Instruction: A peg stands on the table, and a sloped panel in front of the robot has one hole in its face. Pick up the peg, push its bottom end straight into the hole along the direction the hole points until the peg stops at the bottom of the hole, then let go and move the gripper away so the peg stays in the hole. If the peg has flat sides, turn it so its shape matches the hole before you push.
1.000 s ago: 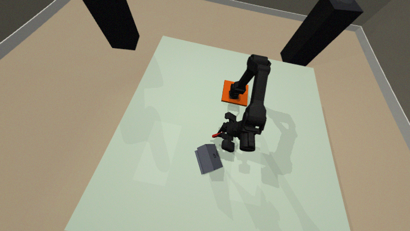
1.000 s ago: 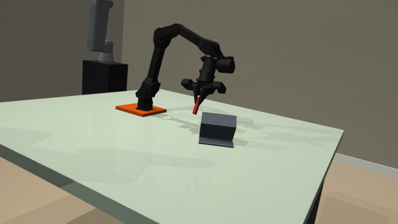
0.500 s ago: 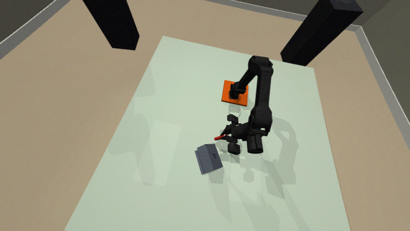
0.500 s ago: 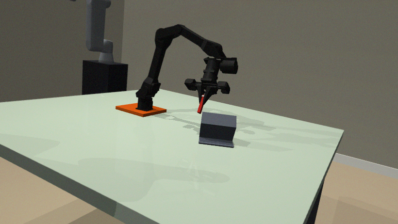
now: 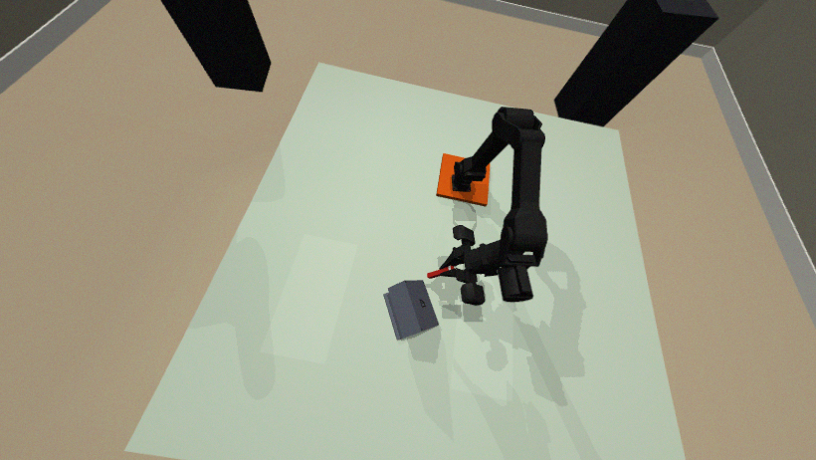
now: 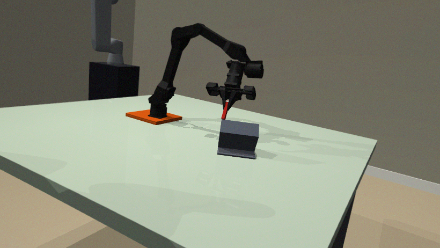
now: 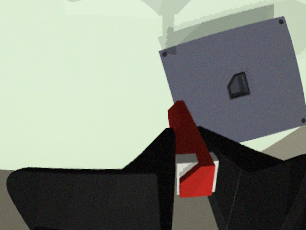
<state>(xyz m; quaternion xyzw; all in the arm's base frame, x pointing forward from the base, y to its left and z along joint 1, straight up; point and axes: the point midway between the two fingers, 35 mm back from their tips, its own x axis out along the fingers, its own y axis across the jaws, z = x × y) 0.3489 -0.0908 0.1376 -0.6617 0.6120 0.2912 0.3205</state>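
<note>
Now: the grey sloped panel 80 mm ahead of my gripper tip, 60 mm to the right of it and 80 mm below it. Round my gripper tip: red peg 10 mm to the left, 10 mm above.
</note>
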